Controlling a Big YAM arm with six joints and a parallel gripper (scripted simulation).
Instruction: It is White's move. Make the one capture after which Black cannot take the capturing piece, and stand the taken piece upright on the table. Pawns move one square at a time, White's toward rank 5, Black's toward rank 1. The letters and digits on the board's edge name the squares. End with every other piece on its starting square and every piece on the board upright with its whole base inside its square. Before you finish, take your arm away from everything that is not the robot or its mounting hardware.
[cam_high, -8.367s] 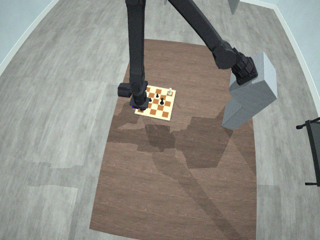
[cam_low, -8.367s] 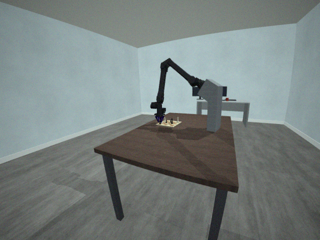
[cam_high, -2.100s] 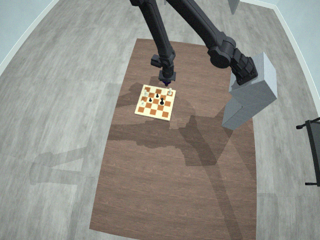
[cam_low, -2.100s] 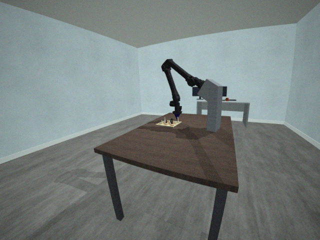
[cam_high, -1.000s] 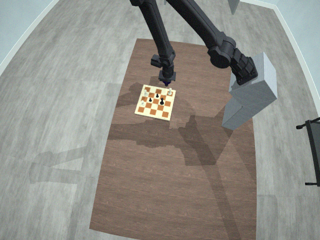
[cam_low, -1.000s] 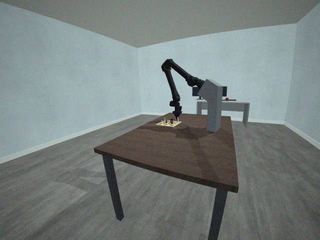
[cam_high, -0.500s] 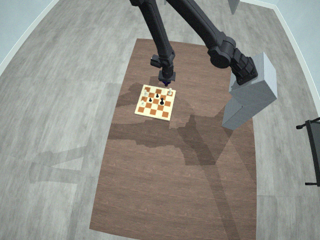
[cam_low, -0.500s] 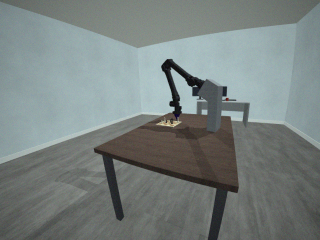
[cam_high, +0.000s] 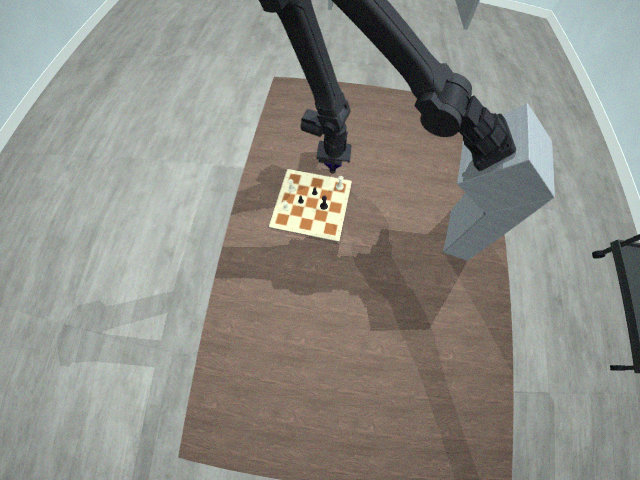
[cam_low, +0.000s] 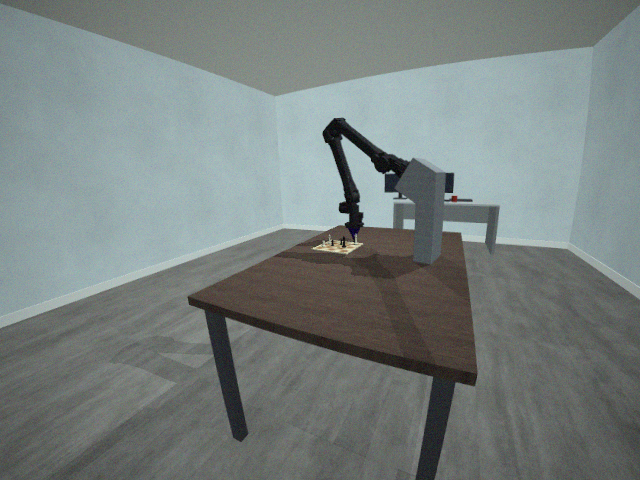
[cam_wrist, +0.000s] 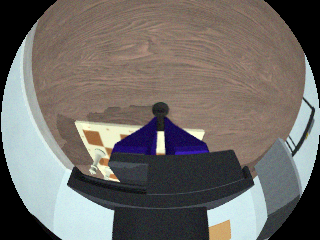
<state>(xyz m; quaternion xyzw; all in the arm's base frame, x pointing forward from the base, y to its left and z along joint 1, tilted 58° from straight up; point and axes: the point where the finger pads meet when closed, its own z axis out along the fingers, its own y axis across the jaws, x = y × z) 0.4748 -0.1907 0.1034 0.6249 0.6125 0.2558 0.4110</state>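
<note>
Right now the chessboard is 12 cm to the left of my hand, 8 cm ahead of it and 2 cm below it.
</note>
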